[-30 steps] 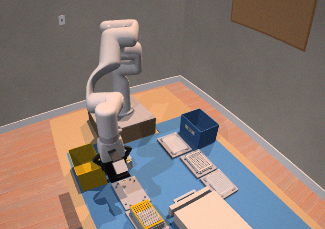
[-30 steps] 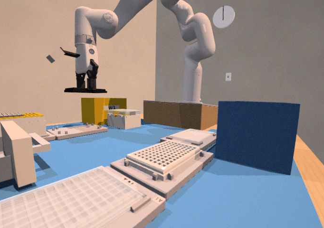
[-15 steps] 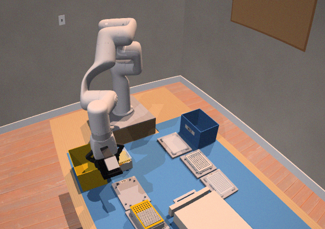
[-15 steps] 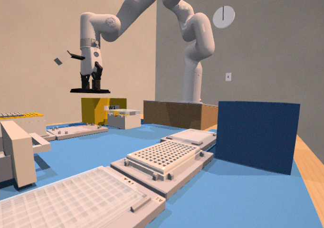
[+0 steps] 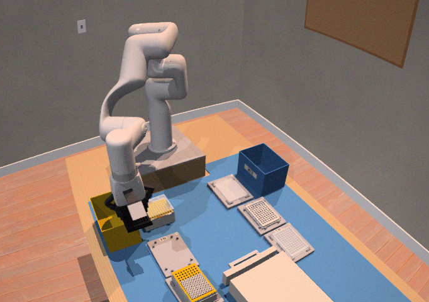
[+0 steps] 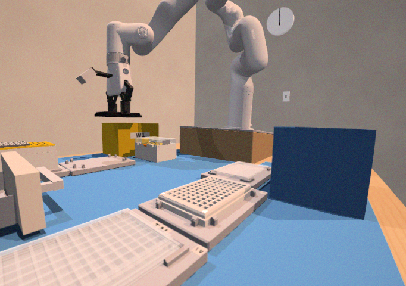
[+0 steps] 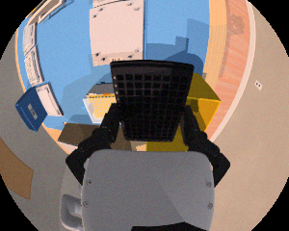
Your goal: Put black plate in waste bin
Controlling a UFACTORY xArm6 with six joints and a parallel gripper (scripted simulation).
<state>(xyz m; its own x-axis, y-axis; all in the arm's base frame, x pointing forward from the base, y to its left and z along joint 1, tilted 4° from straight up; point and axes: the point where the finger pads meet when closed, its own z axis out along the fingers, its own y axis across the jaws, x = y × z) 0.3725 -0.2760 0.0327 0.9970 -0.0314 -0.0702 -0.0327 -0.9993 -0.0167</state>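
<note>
The yellow waste bin W1 is 12 cm below my hand, 8 cm behind it and 6 cm to the right of it. The rest, counted from my hand: tip box: 12 cm below, 10 cm to the left, 7 cm behind; then grey work nest: 15 cm below, 11 cm ahead, 7 cm to the left; then black plate: 1 cm below.
</note>
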